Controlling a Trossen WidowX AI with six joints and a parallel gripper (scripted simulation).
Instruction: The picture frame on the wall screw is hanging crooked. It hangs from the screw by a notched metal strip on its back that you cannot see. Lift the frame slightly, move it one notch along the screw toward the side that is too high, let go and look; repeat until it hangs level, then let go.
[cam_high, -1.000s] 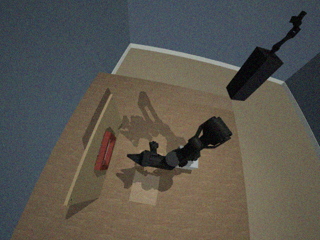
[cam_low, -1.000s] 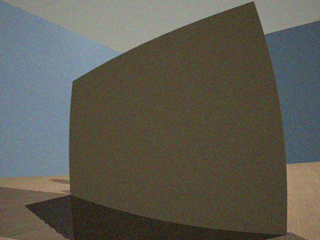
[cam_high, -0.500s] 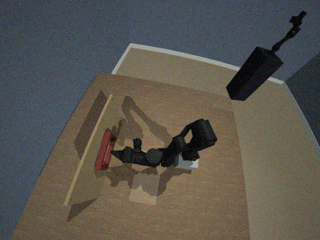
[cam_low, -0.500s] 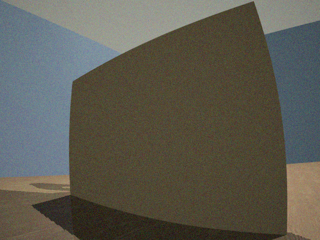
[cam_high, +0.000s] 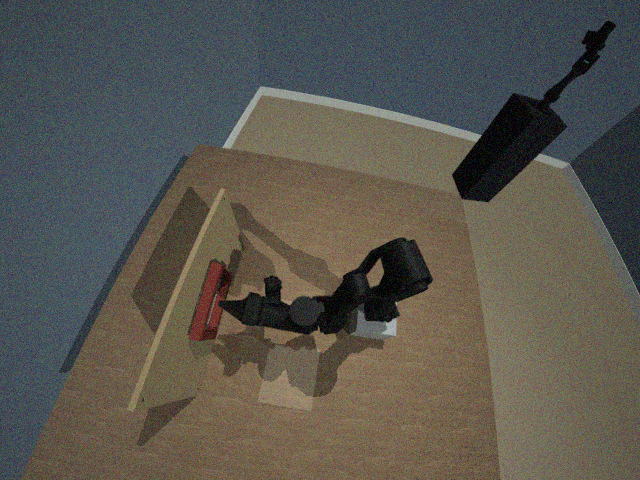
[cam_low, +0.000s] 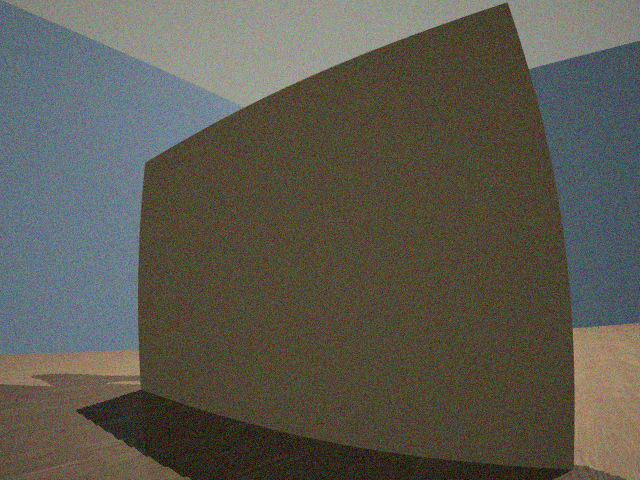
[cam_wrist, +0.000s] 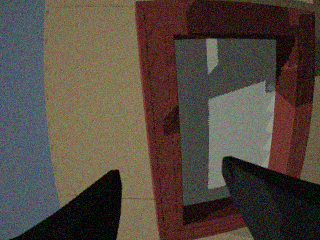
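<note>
My gripper tip is now 5 cm short of the red picture frame, 2 cm to the left of it and 5 cm above it. From my gripper tip the other things lie so: wall panel 6 cm ahead, 2 cm to the right, 6 cm below.
</note>
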